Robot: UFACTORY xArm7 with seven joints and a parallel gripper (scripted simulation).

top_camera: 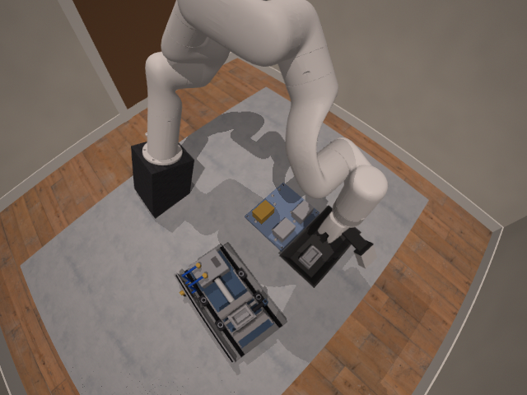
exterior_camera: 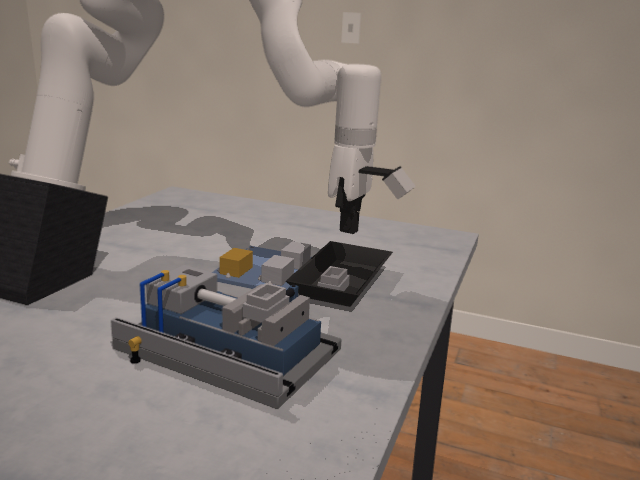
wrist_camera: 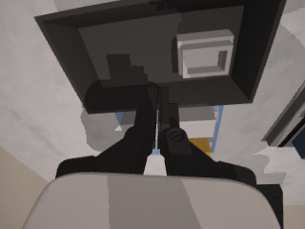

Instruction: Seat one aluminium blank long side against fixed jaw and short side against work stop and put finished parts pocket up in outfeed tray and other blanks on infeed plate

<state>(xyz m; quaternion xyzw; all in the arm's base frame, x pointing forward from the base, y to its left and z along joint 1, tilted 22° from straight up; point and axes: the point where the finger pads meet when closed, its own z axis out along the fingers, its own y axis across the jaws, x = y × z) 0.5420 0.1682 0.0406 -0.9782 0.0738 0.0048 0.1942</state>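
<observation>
The piston rod lies 110 mm behind my hand, 300 mm to the right of it and 60 mm below it. From my hand the other things lie so: grey rail 100 mm behind, 400 mm to the right, 100 mm below; then vise bed 90 mm behind, 310 mm to the right, 90 mm below; then brass blank 220 mm behind, 40 mm to the right, 110 mm below.
</observation>
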